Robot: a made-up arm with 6 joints. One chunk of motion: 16 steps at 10 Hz.
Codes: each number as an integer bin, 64 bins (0 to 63) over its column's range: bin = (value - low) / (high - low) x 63, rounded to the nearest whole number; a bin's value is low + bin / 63 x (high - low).
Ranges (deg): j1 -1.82..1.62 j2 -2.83..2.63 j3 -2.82..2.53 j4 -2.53..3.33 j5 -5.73..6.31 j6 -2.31..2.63
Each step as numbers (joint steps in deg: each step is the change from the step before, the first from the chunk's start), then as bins.
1 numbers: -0.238 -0.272 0.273 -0.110 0.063 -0.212
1 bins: 29 30 36 26 30 27
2 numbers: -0.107 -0.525 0.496 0.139 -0.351 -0.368
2 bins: 31 27 39 29 28 25
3 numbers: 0.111 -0.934 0.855 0.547 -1.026 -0.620
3 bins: 35 22 43 33 25 22
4 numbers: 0.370 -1.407 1.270 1.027 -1.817 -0.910
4 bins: 40 16 48 38 20 18
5 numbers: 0.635 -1.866 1.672 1.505 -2.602 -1.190
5 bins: 45 11 53 43 16 14
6 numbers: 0.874 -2.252 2.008 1.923 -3.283 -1.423
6 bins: 49 7 57 48 13 11
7 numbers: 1.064 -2.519 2.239 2.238 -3.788 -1.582
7 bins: 53 4 60 51 10 9
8 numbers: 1.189 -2.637 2.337 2.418 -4.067 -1.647
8 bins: 55 2 61 53 9 8
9 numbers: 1.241 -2.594 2.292 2.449 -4.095 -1.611
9 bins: 56 3 60 54 9 9
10 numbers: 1.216 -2.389 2.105 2.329 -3.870 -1.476
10 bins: 56 5 58 52 10 11
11 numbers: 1.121 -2.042 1.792 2.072 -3.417 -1.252
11 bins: 54 9 54 49 12 13
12 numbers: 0.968 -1.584 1.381 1.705 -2.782 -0.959
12 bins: 51 14 49 46 15 17
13 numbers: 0.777 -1.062 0.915 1.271 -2.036 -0.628
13 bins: 48 20 44 41 19 21
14 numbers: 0.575 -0.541 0.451 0.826 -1.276 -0.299
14 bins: 44 26 39 36 23 26
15 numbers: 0.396 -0.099 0.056 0.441 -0.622 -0.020
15 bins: 41 32 34 32 27 29
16 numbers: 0.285 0.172 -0.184 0.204 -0.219 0.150
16 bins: 39 35 31 29 29 31
